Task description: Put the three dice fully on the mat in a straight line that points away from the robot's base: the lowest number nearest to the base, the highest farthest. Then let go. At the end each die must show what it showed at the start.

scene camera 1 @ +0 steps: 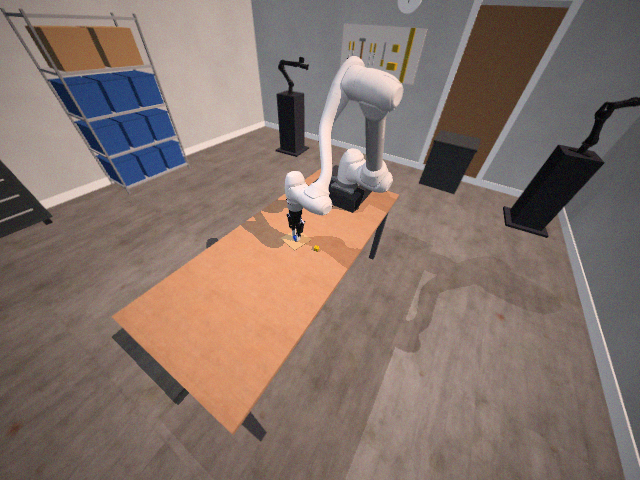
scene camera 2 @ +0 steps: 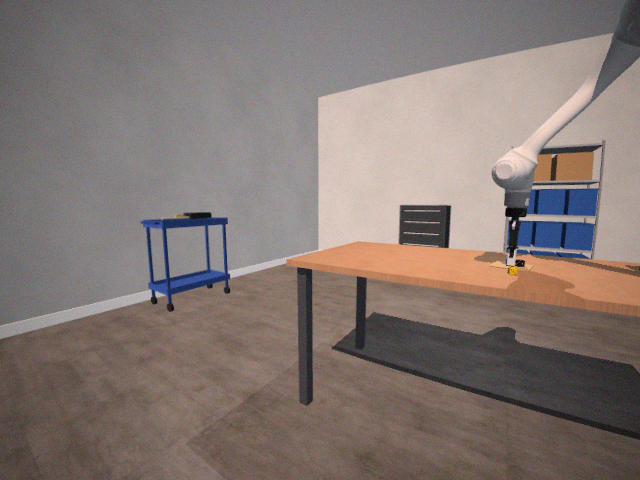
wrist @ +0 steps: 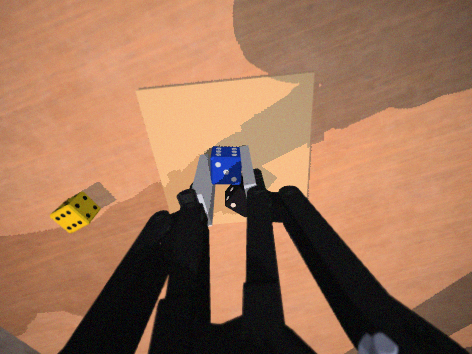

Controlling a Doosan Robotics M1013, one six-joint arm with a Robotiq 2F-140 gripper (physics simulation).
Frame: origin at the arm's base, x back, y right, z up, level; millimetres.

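Seen in the pictures: gripper, fingertip midpoint: (scene camera 1: 296, 238) (scene camera 2: 510, 264) (wrist: 227, 163); arm's base, link origin: (scene camera 1: 346, 185).
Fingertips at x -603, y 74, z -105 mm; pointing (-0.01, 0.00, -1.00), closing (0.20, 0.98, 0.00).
Pixels of each thing's top centre, then the offset from my fingertips to it. Level surfaces: height alone.
- blue die, top centre: (wrist: 226, 172) dz +25, dx -4, dy +1 mm
- black die, top centre: (wrist: 243, 203) (scene camera 2: 520, 260) dz +21, dx +32, dy +1 mm
- pale yellow mat, top centre: (wrist: 233, 162) (scene camera 2: 511, 265) (scene camera 1: 295, 238) dz -4, dx +3, dy +4 mm
- yellow die, top centre: (wrist: 68, 220) (scene camera 2: 512, 267) (scene camera 1: 316, 247) dz +17, dx -14, dy -152 mm
- wooden table, surface height: dz -8 mm
My gripper (scene camera 1: 296, 237) (scene camera 2: 511, 261) (wrist: 227, 163) is shut on the blue die, over the mat and low. The blue die (wrist: 225, 169) shows six pips on its narrow upper face and three on the face below, in the wrist view. The black die (scene camera 2: 520, 263) (wrist: 234, 202) is on the mat, close to the fingertips on the base side; the right finger partly hides it. The pale yellow mat (scene camera 1: 295, 246) (scene camera 2: 497, 266) (wrist: 172, 115) lies on the table. The yellow die (scene camera 1: 316, 248) (scene camera 2: 512, 270) (wrist: 75, 212) lies off the mat, showing a six and a five in the wrist view. Whether the blue die touches the mat is unclear.
The wooden table (scene camera 1: 227, 304) (scene camera 2: 392, 260) carries the arm's black base (scene camera 1: 346, 197) at its far end in scene camera 1. Arm shadows cross the mat and table. A blue cart (scene camera 2: 196, 223) and a shelf rack (scene camera 1: 116, 110) stand away from the table.
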